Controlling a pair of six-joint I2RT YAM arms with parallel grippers.
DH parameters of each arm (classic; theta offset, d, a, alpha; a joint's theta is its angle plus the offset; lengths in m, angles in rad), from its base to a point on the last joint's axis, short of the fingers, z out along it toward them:
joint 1: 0 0.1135 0.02 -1.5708
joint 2: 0 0 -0.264 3.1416
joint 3: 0.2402 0 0.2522 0
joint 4: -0.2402 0 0.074 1.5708
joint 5: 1.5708 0 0 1.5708
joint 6: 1.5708 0.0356 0 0
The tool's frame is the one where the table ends.
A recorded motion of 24 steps. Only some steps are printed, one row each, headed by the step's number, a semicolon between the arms.
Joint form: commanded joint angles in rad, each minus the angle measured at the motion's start. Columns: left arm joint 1, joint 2, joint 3, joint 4, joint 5, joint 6; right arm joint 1, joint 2, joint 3, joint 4, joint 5, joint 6.
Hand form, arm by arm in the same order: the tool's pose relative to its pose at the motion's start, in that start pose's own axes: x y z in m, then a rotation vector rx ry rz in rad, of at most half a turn. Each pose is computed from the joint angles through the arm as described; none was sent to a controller.
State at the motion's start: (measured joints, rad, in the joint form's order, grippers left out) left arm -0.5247 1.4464 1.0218 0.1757 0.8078 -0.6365; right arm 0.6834 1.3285 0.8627 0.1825 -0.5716 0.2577
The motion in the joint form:
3: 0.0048 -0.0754 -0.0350 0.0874 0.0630 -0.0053; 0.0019 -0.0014 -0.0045 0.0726 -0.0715 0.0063
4: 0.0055 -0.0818 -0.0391 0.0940 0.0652 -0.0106; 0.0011 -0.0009 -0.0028 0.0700 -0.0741 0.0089
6: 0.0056 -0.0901 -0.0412 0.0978 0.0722 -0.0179; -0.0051 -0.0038 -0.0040 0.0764 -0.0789 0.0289
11: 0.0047 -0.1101 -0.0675 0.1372 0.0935 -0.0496; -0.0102 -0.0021 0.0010 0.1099 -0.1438 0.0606
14: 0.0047 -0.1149 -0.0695 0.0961 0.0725 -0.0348; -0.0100 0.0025 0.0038 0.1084 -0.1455 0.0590
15: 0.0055 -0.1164 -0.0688 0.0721 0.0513 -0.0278; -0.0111 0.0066 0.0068 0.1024 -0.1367 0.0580
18: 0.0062 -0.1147 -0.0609 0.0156 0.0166 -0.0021; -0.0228 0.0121 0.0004 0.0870 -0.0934 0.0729
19: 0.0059 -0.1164 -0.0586 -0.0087 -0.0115 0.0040; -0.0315 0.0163 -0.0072 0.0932 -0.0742 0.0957
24: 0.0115 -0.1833 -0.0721 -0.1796 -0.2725 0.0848; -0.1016 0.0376 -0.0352 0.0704 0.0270 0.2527
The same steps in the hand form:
3: -0.0025 -0.0211 -0.0148 0.0980 -0.0343 0.0892; -0.0051 0.0048 -0.0003 -0.0855 -0.0360 -0.0338
4: -0.0024 -0.0225 -0.0161 0.1028 -0.0379 0.0906; -0.0054 0.0047 -0.0003 -0.0870 -0.0344 -0.0303
6: -0.0025 -0.0249 -0.0177 0.1122 -0.0384 0.0911; -0.0065 0.0039 -0.0018 -0.0882 -0.0409 -0.0138
11: 0.0010 -0.0280 -0.0211 0.1427 -0.0392 0.0857; -0.0108 0.0060 -0.0028 -0.1543 -0.0501 -0.0055
14: 0.0036 -0.0257 -0.0214 0.1113 -0.0339 0.0705; -0.0107 0.0054 -0.0019 -0.1553 -0.0471 -0.0053
15: 0.0044 -0.0241 -0.0216 0.0857 -0.0369 0.0601; -0.0106 0.0042 -0.0011 -0.1443 -0.0449 -0.0014
18: 0.0057 -0.0208 -0.0213 0.0373 -0.0327 0.0476; -0.0073 -0.0024 -0.0014 -0.0869 -0.0412 0.0337
19: 0.0063 -0.0196 -0.0215 0.0069 -0.0385 0.0384; -0.0054 -0.0066 -0.0017 -0.0602 -0.0456 0.0622
24: 0.0137 -0.0170 -0.0359 -0.2638 -0.1158 0.0390; 0.0050 -0.0348 -0.0091 0.1109 -0.0590 0.2778

